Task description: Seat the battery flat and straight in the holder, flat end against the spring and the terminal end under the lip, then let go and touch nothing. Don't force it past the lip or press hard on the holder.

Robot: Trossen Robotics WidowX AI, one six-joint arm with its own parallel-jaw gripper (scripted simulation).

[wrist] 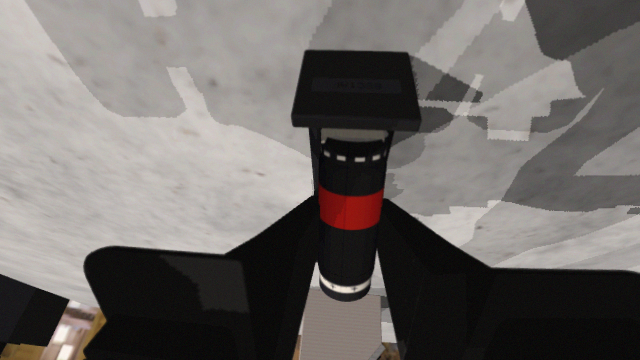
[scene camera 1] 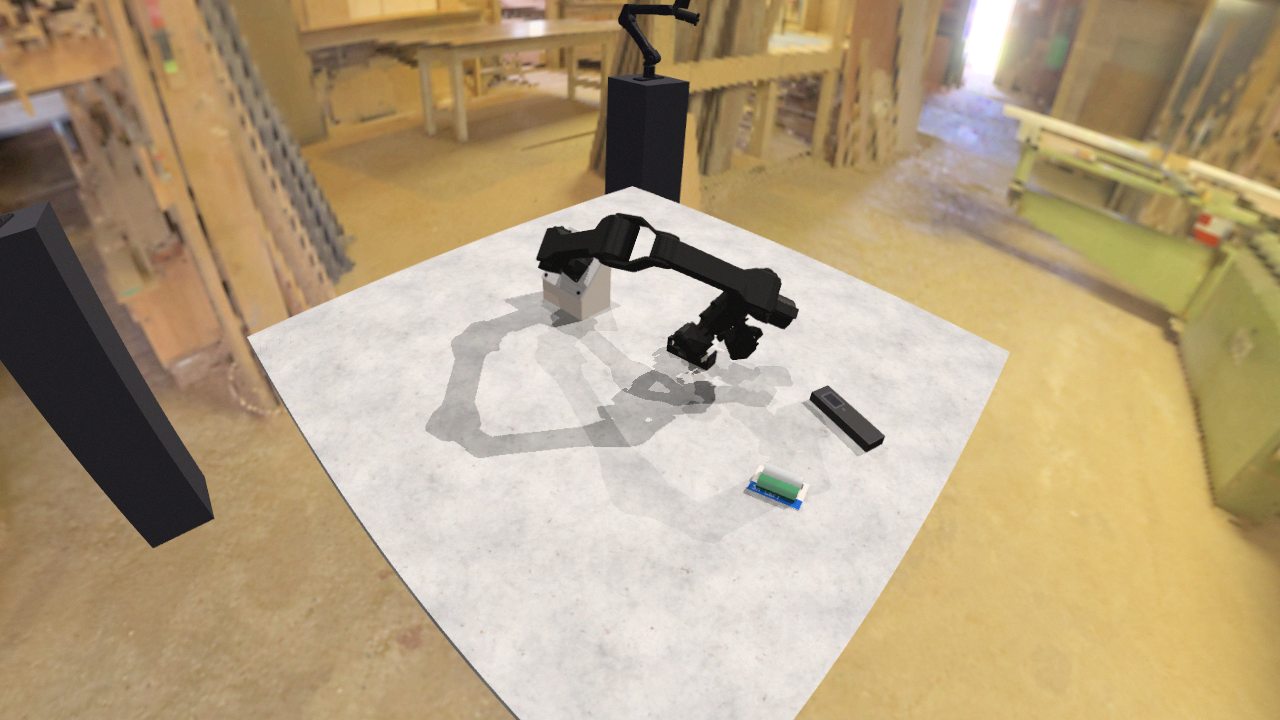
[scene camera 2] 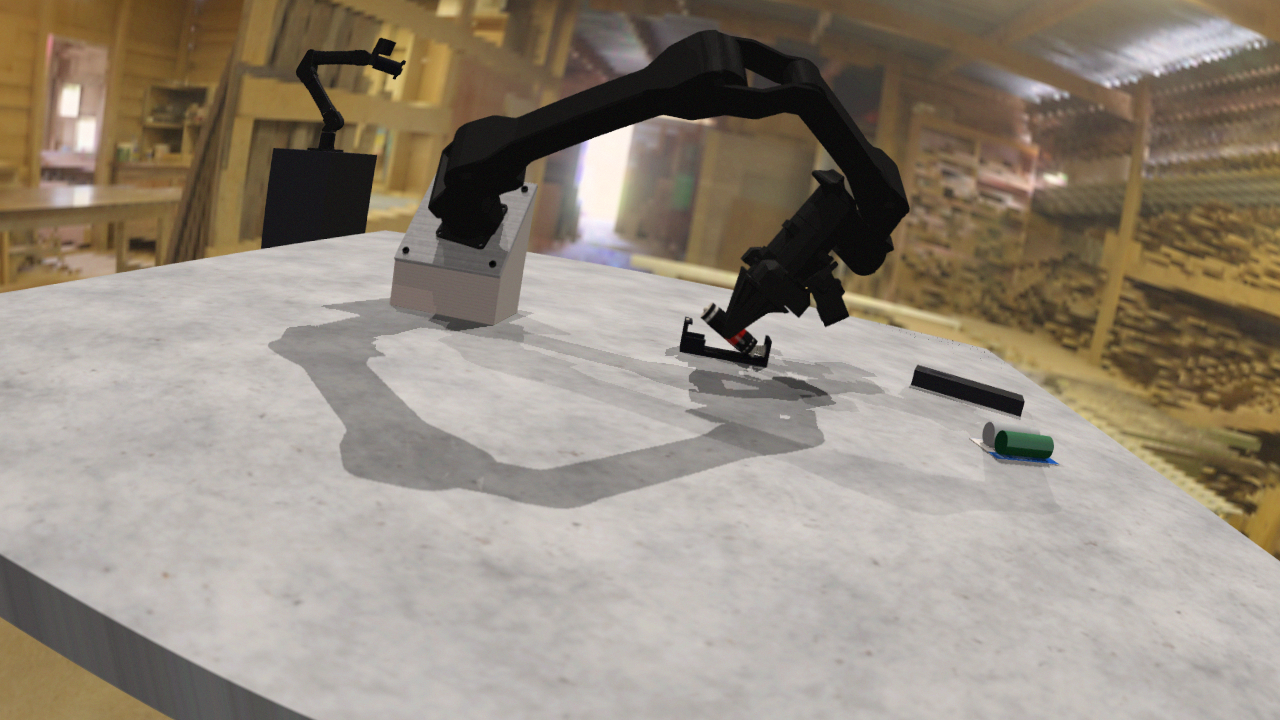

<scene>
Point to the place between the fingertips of my gripper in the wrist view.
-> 348, 207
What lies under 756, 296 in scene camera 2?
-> My gripper.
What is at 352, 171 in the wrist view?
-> A battery.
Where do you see a battery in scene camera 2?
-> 744, 342
</scene>
